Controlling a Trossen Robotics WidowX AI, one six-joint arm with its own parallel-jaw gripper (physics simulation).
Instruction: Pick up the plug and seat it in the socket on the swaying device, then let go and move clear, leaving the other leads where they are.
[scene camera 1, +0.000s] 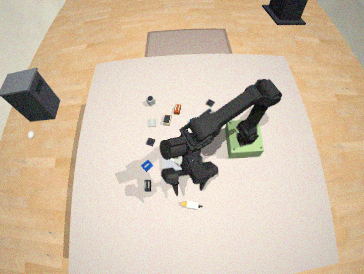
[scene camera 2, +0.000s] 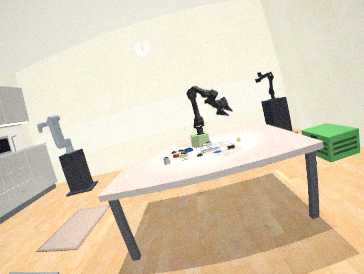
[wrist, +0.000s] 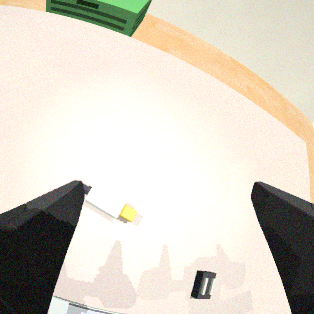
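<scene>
A white piece with a yellow tip and a dark end (scene camera 1: 191, 205) (wrist: 128, 213), which looks like the plug, lies flat on the table. My gripper (scene camera 1: 189, 191) (scene camera 2: 230, 112) (wrist: 170, 190) is open and empty, raised high above the table. In the wrist view the piece lies beyond the left finger, which is close to its dark end in the picture. A pale grey device (scene camera 1: 170, 164) (wrist: 90, 308) lies under the arm, mostly hidden; its socket cannot be made out.
A black connector (scene camera 1: 148, 185) (wrist: 203, 285) and a blue block (scene camera 1: 146, 165) lie beside the device. An orange-red block (scene camera 1: 177, 109), a grey cylinder (scene camera 1: 151, 100) and several small pieces are farther back. The arm stands on a green base (scene camera 1: 245, 148).
</scene>
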